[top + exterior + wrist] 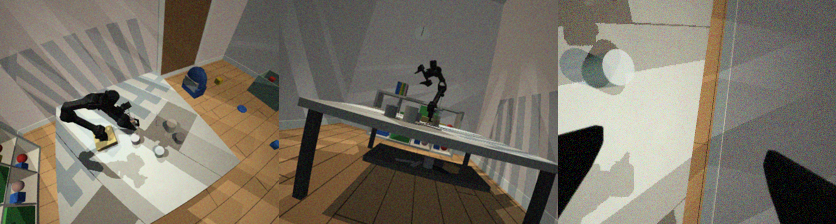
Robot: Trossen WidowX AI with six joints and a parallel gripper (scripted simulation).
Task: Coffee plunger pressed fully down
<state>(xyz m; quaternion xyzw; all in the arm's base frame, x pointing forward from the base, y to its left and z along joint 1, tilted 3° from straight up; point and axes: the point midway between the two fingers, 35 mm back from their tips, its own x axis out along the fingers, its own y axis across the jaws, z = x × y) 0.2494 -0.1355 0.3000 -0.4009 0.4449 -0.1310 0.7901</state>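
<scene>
My gripper tip is now 220 mm to the right of the coffee press, 210 mm above it and 10 mm short of it.
</scene>
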